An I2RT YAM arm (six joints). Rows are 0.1 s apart.
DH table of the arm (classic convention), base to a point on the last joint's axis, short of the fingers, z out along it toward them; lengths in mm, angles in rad. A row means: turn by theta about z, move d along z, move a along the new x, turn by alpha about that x. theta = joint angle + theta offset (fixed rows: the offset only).
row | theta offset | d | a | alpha
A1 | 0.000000 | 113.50 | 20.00 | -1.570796
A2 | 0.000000 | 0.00 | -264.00 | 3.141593
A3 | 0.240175 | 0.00 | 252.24 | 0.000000
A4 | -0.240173 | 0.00 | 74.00 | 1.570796
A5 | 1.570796 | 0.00 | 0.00 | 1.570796
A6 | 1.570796 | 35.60 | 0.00 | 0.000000
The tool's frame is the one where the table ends.
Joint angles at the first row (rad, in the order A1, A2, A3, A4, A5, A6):
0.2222 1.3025 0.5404 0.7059 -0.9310 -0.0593
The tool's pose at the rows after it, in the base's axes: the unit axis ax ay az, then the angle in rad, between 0 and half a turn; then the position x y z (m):
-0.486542 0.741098 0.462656 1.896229 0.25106 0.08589 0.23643
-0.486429 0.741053 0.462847 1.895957 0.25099 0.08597 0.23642
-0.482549 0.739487 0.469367 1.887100 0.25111 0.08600 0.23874
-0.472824 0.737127 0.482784 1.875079 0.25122 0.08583 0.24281
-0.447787 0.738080 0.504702 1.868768 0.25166 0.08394 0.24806
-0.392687 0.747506 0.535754 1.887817 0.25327 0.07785 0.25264
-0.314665 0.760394 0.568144 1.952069 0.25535 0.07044 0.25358
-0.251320 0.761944 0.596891 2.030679 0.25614 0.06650 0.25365
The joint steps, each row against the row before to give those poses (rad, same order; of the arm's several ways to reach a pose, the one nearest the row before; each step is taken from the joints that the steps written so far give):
-0.0004 0.0001 0.0003 -0.0065 0.0004 0.0007
0.0004 -0.0001 -0.0004 0.0012 0.0004 0.0008
0.0000 0.0001 0.0001 0.0244 0.0000 0.0244
-0.0007 -0.0001 -0.0001 0.0427 -0.0004 0.0492
-0.0073 -0.0003 0.0000 0.0542 0.0011 0.0862
-0.0237 -0.0001 0.0001 0.0480 0.0023 0.1378
-0.0290 0.0001 0.0000 0.0100 0.0012 0.1609
-0.0160 0.0000 0.0000 0.0011 -0.0096 0.1427

